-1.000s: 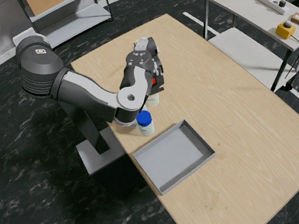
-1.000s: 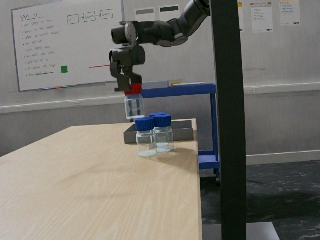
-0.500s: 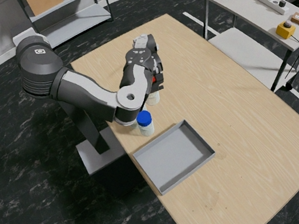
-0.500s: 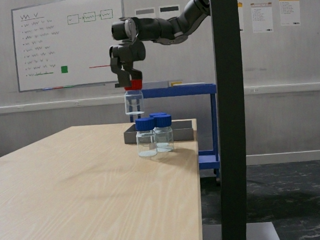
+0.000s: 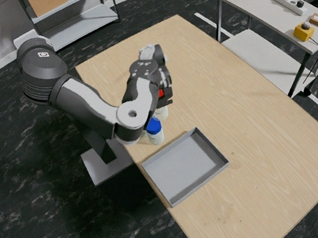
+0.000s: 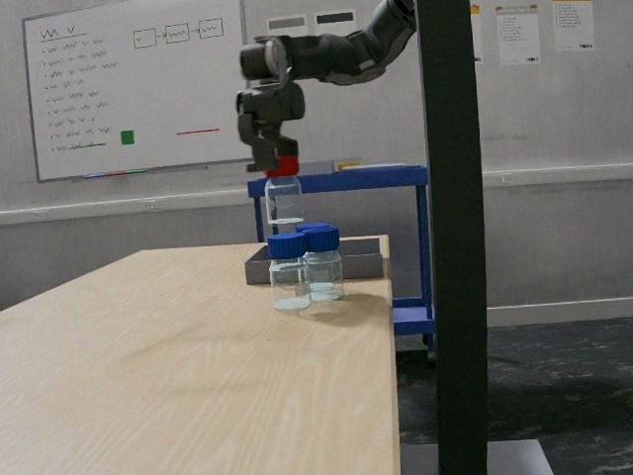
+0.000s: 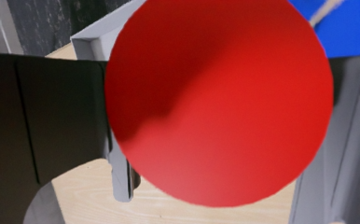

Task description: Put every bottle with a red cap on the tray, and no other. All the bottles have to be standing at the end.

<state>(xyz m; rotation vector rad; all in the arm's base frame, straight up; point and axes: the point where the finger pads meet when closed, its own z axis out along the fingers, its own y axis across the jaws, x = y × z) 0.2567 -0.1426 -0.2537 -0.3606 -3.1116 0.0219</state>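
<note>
Now: the grey tray 190 mm below my hand, 170 mm to the right of it and 30 mm behind it. Also, from my hand: red-capped bottle (50 mm below, 10 mm behind).
</note>
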